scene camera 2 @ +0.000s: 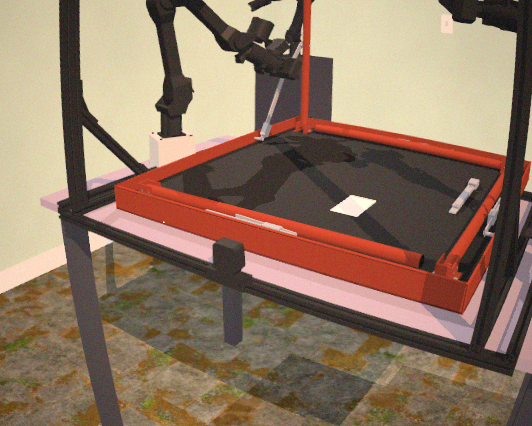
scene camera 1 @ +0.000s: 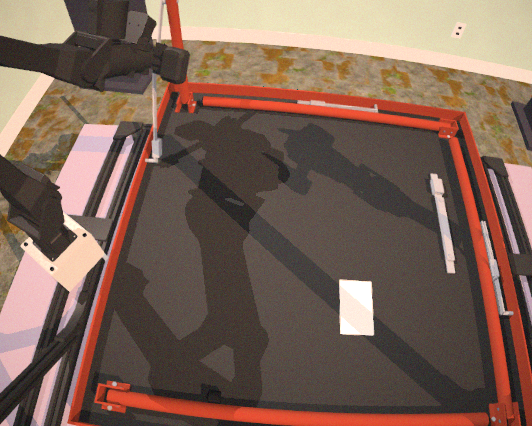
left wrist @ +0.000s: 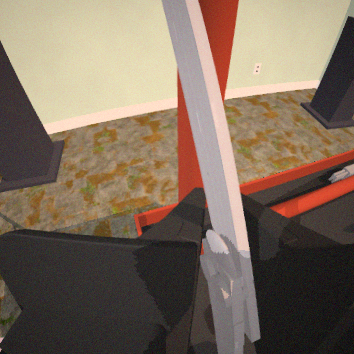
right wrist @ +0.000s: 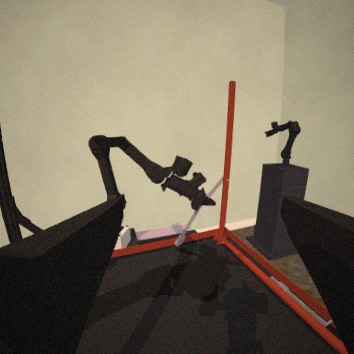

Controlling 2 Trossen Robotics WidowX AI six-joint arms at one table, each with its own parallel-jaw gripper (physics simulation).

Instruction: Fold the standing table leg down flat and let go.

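Where they show: left gripper, fingertip midpoint: [scene camera 2: 297, 77] [right wrist: 214, 203]; right gripper, fingertip midpoint: [scene camera 2: 451, 1] [right wrist: 202, 205]; left arm's base, origin of the base link: [scene camera 2: 171, 134] [scene camera 1: 55, 240].
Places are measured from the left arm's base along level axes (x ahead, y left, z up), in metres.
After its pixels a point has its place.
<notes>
The standing red leg [scene camera 1: 175, 25] @(x -0.060, y 0.440, z 0.175 m) [scene camera 2: 306, 60] @(x -0.059, y 0.443, z 0.177 m) [left wrist: 189, 150] @(x -0.072, y 0.435, z 0.129 m) [right wrist: 229, 145] @(x -0.060, y 0.453, z 0.353 m) rises upright from the table frame's far corner. A thin grey metal brace [scene camera 1: 154, 110] @(x -0.023, y 0.312, z 0.055 m) [scene camera 2: 273, 105] @(x -0.024, y 0.314, z 0.048 m) [left wrist: 212, 125] @(x -0.063, y 0.391, z 0.177 m) slants from the frame's side rim up toward the leg. My left gripper [scene camera 1: 157, 62] [scene camera 2: 290, 67] [left wrist: 212, 196] @(x -0.057, y 0.411, z 0.123 m) is shut on this brace above the frame, beside the leg; its fingers hide the leg's foot in the left wrist view. My right gripper is open and empty, high and apart from the leg.
The red frame [scene camera 1: 325, 93] @(x 0.205, y 0.651, z -0.017 m) [scene camera 2: 270, 250] @(x 0.585, y -0.009, z -0.080 m) surrounds a dark panel. Three red legs lie folded along its sides, one at the far side [scene camera 1: 325, 111] @(x 0.233, y 0.599, z -0.025 m). A white rectangle [scene camera 1: 356, 307] @(x 0.503, y 0.225, z -0.063 m) [scene camera 2: 353, 205] @(x 0.502, y 0.225, z -0.063 m) and a loose grey bar [scene camera 1: 443, 225] @(x 0.585, y 0.474, z -0.046 m) [scene camera 2: 465, 196] @(x 0.598, y 0.472, z -0.047 m) lie on the panel. Dark posts [scene camera 2: 75, 110] @(x 0.227, y -0.285, z 0.137 m) stand near the frame.
</notes>
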